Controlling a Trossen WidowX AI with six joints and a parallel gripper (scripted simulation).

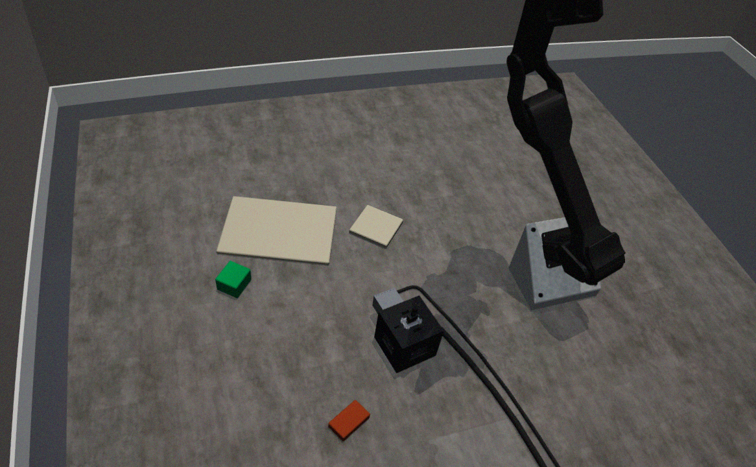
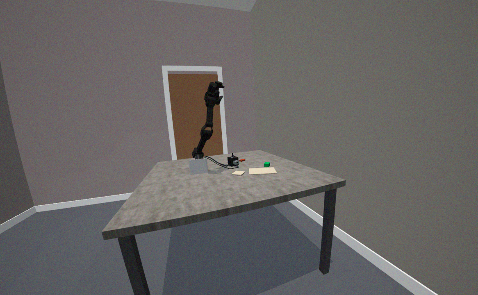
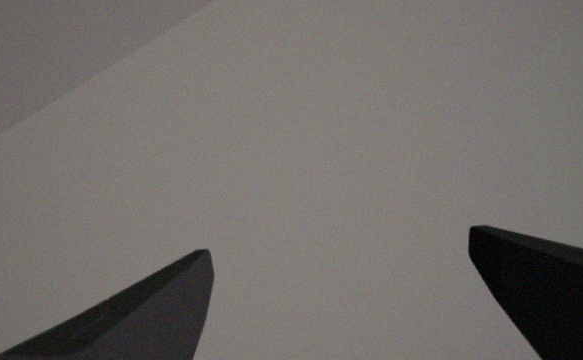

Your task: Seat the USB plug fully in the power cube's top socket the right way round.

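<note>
Right now the USB plug is 58 cm below my gripper tip, 5 cm ahead of it and 2 cm to the left of it. Round my gripper tip: beige tile 66 cm below, 25 cm to the right, 1 cm ahead; USB socket 60 cm below, 5 cm ahead, 2 cm to the left; orange block 66 cm below, 18 cm ahead, 12 cm to the left.
</note>
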